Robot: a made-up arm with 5 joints.
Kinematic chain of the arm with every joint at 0, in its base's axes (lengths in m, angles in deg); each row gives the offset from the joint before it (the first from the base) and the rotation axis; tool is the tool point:
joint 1: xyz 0 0 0.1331 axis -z
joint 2: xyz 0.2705 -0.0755 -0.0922 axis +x
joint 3: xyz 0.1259 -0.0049 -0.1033 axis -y
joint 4: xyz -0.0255 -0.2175 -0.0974 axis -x
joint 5: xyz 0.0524 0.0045 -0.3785 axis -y
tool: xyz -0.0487 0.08 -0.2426
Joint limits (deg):
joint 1: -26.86..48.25
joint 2: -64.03..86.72
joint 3: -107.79..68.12
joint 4: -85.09..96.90
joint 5: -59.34..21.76
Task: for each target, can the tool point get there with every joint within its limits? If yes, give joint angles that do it. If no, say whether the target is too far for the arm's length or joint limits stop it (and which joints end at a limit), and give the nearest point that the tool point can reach.
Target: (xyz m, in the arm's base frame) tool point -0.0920 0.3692 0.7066
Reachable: no: joint limits stop it (at a limit: joint 1, joint 2) | nearest point 0.0291 0.3175 0.3920 | short by 0.341 m
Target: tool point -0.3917 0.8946 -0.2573
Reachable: no: joint limits stop it (at a limit: joint 1, joint 2) | nearest point -0.1808 0.6941 -0.2368 | short by 0.292 m
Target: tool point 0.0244 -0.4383 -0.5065
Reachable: yes | joints 1.45 -31.16 -22.91 -11.24 -24.31
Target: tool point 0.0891 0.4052 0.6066
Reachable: no: joint limits stop it (at a limit: joint 1, joint 2) | nearest point 0.1321 0.3677 0.4138 | short by 0.201 m
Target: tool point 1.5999 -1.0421 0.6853
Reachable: no: too far | nearest point 0.9739 -0.6343 0.4041 | short by 0.798 m
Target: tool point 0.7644 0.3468 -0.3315
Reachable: yes | joints -2.90 24.40 51.31 -34.99 -11.00
